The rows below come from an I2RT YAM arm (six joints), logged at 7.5 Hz.
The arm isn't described. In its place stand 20 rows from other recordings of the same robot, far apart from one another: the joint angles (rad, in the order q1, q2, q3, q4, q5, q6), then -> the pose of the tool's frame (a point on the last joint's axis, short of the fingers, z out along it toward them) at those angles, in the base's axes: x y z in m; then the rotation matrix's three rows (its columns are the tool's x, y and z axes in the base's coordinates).
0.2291, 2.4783, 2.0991, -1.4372, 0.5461, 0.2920 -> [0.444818 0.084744 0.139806], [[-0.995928 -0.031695 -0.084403], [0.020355 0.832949 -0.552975], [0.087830 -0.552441 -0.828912]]
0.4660, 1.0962, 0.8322, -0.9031, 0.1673, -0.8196 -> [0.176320 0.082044 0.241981], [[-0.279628 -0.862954 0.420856], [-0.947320 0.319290 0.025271], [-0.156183 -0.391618 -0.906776]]
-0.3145, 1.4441, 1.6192, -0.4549, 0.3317, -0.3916 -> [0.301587 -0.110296 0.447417], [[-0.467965 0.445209 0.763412], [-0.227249 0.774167 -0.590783], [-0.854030 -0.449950 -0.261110]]
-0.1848, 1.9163, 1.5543, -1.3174, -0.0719, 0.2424 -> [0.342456 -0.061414 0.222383], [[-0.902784 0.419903 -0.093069], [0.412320 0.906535 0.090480], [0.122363 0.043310 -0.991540]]
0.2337, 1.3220, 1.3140, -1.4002, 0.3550, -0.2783 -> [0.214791 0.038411 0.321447], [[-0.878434 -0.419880 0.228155], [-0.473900 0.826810 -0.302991], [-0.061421 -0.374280 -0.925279]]
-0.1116, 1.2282, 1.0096, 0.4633, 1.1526, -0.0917 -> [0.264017 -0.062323 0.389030], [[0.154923 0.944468 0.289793], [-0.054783 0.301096 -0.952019], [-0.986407 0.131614 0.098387]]
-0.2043, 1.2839, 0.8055, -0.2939, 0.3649, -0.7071 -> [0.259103 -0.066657 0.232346], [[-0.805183 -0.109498 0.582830], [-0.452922 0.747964 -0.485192], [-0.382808 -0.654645 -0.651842]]
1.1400, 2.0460, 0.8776, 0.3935, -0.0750, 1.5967 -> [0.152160 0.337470 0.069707], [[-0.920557 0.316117 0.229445], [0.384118 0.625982 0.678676], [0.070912 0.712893 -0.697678]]
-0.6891, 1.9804, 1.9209, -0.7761, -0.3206, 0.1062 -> [0.351030 -0.274651 0.321043], [[-0.522560 0.498504 0.691683], [0.560838 0.812017 -0.161522], [-0.642178 0.303517 -0.703907]]
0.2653, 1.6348, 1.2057, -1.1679, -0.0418, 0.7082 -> [0.271518 0.075315 0.220057], [[-0.902425 0.429322 -0.036219], [0.428268 0.903032 0.033462], [0.047073 0.014686 -0.998784]]
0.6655, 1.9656, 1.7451, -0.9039, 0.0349, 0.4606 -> [0.331959 0.258995 0.263314], [[-0.904599 -0.226779 0.360931], [-0.145348 0.960091 0.238956], [-0.400716 0.163699 -0.901459]]
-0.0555, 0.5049, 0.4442, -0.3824, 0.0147, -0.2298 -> [0.135901 -0.008074 0.239243], [[-0.432483 -0.030591 0.901123], [-0.204082 0.976808 -0.064786], [-0.878242 -0.211922 -0.428696]]
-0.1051, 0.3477, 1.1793, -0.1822, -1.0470, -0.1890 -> [-0.030947 0.034263 0.480449], [[0.709662 -0.509125 0.487003], [-0.169353 0.547697 0.819358], [-0.683886 -0.663943 0.302458]]
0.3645, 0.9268, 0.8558, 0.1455, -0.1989, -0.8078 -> [0.201851 0.084545 0.375197], [[0.433694 -0.318470 0.842904], [-0.592865 0.603591 0.533094], [-0.678544 -0.730927 0.072964]]
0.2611, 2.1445, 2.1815, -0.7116, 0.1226, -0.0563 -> [0.475753 0.122615 0.335968], [[-0.593235 -0.197632 0.780394], [-0.216319 0.972878 0.081938], [-0.775421 -0.120206 -0.619897]]
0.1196, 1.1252, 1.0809, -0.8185, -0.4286, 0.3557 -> [0.219456 0.041275 0.320001], [[-0.838267 -0.090609 0.537679], [0.218289 0.847859 0.483203], [-0.499658 0.522422 -0.690953]]
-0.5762, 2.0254, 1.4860, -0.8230, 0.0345, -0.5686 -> [0.334433 -0.218763 0.169125], [[-0.987731 0.022138 0.154590], [0.000029 0.989927 -0.141580], [-0.156167 -0.139838 -0.977782]]
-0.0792, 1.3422, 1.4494, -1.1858, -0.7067, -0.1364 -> [0.246172 0.003651 0.367427], [[-0.836963 -0.362895 0.409634], [-0.037311 0.784616 0.618858], [-0.545987 0.502678 -0.670234]]
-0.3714, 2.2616, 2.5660, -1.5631, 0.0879, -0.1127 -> [0.406605 -0.161716 0.343473], [[-0.924662 0.284452 0.253155], [0.239908 0.951456 -0.192808], [-0.295711 -0.117548 -0.948018]]
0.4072, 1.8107, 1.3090, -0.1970, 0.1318, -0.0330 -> [0.378395 0.158109 0.234424], [[-0.580402 -0.319532 0.749021], [-0.285951 0.941199 0.179936], [-0.762473 -0.109748 -0.637644]]
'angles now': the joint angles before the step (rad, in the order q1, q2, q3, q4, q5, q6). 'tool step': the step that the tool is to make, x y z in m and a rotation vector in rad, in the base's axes. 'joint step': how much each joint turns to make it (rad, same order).
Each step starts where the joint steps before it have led.
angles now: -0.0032 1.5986 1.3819 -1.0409 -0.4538 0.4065
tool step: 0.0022 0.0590 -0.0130 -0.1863 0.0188 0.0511
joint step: 0.2079 0.0389 -0.0001 0.0345 0.2228 0.0980
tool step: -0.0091 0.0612 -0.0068 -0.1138 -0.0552 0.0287
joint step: 0.2052 0.0268 0.0003 0.0631 0.1755 0.1277
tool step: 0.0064 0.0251 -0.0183 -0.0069 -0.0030 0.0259
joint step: 0.0604 0.0674 0.0036 0.0650 0.0188 0.0299
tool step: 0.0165 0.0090 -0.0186 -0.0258 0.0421 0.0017
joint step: 0.0018 0.0984 0.0525 -0.0034 0.0037 -0.0011
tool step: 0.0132 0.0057 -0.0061 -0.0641 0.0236 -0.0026
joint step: 0.0018 0.0771 0.0826 -0.0558 0.0458 -0.0082
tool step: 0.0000 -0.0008 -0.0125 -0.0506 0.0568 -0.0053
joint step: 0.0000 0.0354 0.0049 -0.0432 0.0198 0.0012
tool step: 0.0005 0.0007 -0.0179 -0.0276 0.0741 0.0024
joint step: 0.0001 0.0480 0.0001 -0.0305 -0.0095 -0.0010
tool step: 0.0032 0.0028 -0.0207 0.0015 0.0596 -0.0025
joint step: 0.0001 0.0565 -0.0002 0.0043 -0.0283 0.0045
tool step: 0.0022 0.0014 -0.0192 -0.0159 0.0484 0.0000
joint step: -0.0001 0.0522 0.0003 0.0016 -0.0079 0.0000
